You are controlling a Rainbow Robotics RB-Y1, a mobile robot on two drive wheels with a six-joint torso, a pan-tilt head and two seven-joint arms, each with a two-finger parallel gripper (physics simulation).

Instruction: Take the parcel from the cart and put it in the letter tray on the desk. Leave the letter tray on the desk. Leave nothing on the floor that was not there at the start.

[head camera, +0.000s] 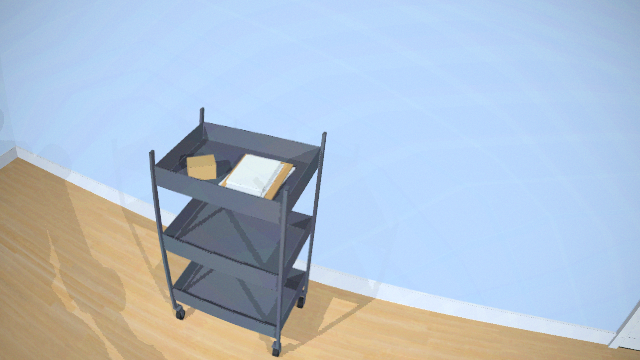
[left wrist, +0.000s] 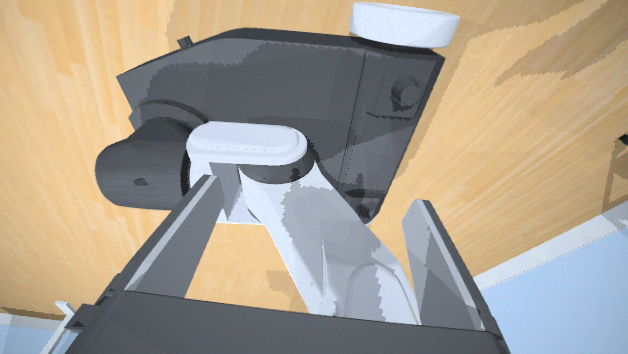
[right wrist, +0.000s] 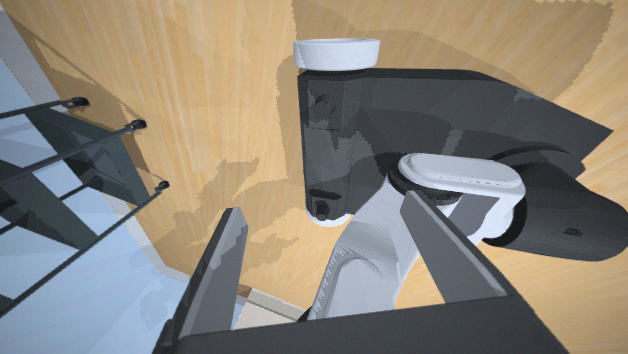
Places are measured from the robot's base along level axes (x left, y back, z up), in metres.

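Where they show: left gripper, between the fingertips: (left wrist: 315, 199); right gripper, between the fingertips: (right wrist: 325, 208).
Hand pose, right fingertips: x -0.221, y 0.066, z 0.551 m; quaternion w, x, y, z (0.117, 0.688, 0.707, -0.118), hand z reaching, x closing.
Each offset is from my right fingertips to the centre of the thing. Level surfaces: height alone.
The parcel, a small tan box {dx +0.509, dy -1.178, dz +0.138 m} (head camera: 201, 167), lies in the top tray of the dark grey cart (head camera: 220, 195) (right wrist: 125, 165), near its left end in the head view. The cart stands left of centre there, and part of it shows at the left of the right wrist view. My left gripper (left wrist: 315, 199) is open, with no object between its fingers. My right gripper (right wrist: 325, 208) is also open and empty. Both hang above the floor beside my own base and are away from the parcel. The letter tray and the desk do not show in these views.
A stack of white and tan papers or envelopes {dx +0.341, dy -1.187, dz +0.133 m} (head camera: 253, 172) lies right of the parcel in the same tray. The cart has raised corner posts and two lower shelves. The blue wall (head camera: 425, 150) rises behind it. Wooden floor {dz -0.550 m} (head camera: 65, 260) stretches in front and to the left.
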